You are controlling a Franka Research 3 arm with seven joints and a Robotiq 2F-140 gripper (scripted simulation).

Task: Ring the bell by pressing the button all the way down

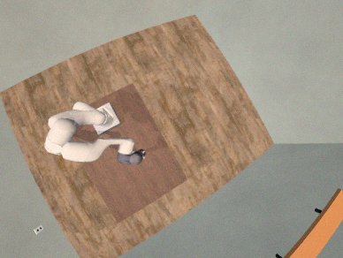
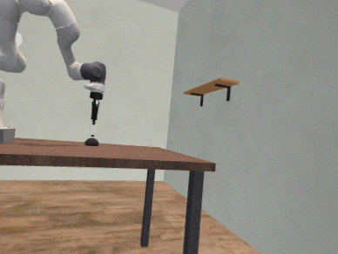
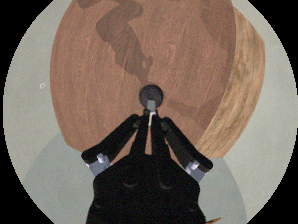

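Right now my hand is 90 mm above the bell.
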